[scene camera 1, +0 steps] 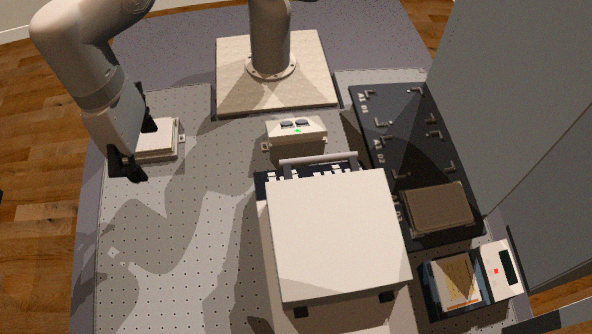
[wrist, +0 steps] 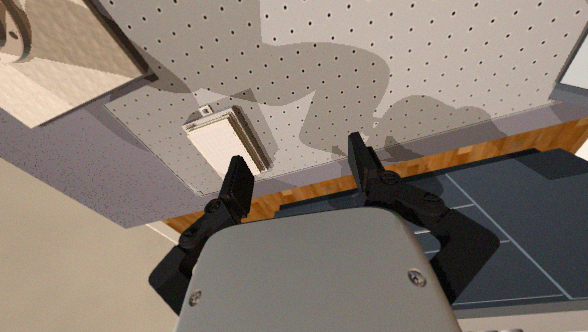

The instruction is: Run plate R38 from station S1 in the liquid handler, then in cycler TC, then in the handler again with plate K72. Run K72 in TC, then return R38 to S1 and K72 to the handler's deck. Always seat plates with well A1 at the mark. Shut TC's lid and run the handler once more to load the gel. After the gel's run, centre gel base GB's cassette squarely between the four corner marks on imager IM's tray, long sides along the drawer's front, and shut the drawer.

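Frame: origin at the arm's base, x ahead, y left, z up, level; metres.
Seen in the pictures: gripper, fingertip midpoint: (scene camera 1: 144, 154) (wrist: 296, 157); arm's base, origin of the base link: (scene camera 1: 270, 64).
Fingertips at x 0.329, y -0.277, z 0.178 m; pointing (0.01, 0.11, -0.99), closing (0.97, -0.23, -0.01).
Pixels of each thing's top centre, then the offset from my fingertips to it. "*": a spot on its surface instead. Level surfaces: height alone.
- pale plate, middle of its top: (wrist: 226, 155) (scene camera 1: 145, 134) dx -0.160, dy -0.037, dz -0.145 m
- black deck, its level: dz -0.124 m
- brown plate-shaped piece, middle of its top: (scene camera 1: 440, 205) dx +0.158, dy +0.485, dz -0.108 m
- yellowish gel cassette, middle of its top: (scene camera 1: 457, 282) dx +0.304, dy +0.466, dz -0.124 m
- large white box, surface spot: (scene camera 1: 337, 235) * dx +0.206, dy +0.249, dz +0.024 m
- rear bar handle, surface spot: (scene camera 1: 318, 158) * dx +0.075, dy +0.263, dz +0.005 m
- small white unit, middle of its top: (scene camera 1: 295, 120) dx -0.077, dy +0.272, dz -0.095 m
My gripper (scene camera 1: 145, 151) (wrist: 296, 157) is open and empty. In the scene view its fingers overlap the near-left part of a pale plate (scene camera 1: 161, 139) (wrist: 219, 145); in the wrist view the plate lies beyond the left finger, apart from it. The plate rests on a low holder at the left; its label and A1 corner cannot be read. A black deck (scene camera 1: 419, 167) has corner stops marked D1, D2 and D3. A brown plate-shaped piece (scene camera 1: 438, 207) sits at D3. At the lower right a yellowish gel cassette (scene camera 1: 456, 281) lies in a dark-sided base beside a white panel (scene camera 1: 501, 270) with a red light.
A large white box (scene camera 1: 337, 235) with a rear bar handle (scene camera 1: 318, 158) stands in the middle. Behind it is a small white unit (scene camera 1: 296, 135) with two round dials and a green light. The arm's base plate (scene camera 1: 232, 95) (wrist: 95, 65) is at the back. A tall grey panel (scene camera 1: 520, 100) rises at the right.
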